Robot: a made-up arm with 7 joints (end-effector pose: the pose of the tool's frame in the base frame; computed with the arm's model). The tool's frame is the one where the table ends. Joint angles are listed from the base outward.
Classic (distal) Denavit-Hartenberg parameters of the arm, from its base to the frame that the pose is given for. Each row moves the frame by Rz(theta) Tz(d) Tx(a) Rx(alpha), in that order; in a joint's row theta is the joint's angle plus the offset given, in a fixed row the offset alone. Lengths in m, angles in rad.
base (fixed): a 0.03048; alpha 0; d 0; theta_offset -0.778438
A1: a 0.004; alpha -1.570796; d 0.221; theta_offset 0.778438
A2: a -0.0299; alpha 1.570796; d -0.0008; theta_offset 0
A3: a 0.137; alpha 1.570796; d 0.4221; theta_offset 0
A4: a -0.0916; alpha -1.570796; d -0.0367; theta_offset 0
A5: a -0.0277; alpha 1.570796; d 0.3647; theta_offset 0
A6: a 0.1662; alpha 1.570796; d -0.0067; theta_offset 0
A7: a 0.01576; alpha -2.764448; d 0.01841; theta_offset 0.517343
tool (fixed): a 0; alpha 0; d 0.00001; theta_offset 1.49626
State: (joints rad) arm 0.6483 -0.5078 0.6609 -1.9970 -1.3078 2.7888 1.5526
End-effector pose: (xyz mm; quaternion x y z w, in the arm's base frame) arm -213.2 454.2 699.5 0.0620 -0.7608 0.5895 0.2643
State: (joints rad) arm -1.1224 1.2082 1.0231 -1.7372 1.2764 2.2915 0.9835
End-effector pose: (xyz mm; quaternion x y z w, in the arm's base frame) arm 728.4 -309.7 25.5 0.6485 0.0494 -0.6315 0.4222
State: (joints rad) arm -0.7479 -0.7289 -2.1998 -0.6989 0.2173 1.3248 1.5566
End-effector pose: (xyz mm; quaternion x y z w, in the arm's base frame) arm -774.8 224.0 693.9 0.1282 0.3455 0.8810 0.2966
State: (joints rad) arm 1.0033 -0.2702 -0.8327 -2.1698 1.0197 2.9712 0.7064
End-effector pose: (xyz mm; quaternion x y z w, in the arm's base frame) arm 550.2 -160.8 622.5 0.3187 -0.5366 -0.3017 0.7208
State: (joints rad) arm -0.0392 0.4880 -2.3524 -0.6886 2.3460 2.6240 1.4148
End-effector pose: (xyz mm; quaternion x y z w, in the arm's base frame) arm 22.4 -291.1 1079.4 0.1303 -0.9424 -0.3081 0.0046
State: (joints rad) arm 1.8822 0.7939 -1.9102 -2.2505 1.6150 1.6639 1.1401
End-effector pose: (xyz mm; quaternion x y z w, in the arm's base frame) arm 578.2 115.1 483.2 0.3550 -0.1373 -0.3913 0.8379
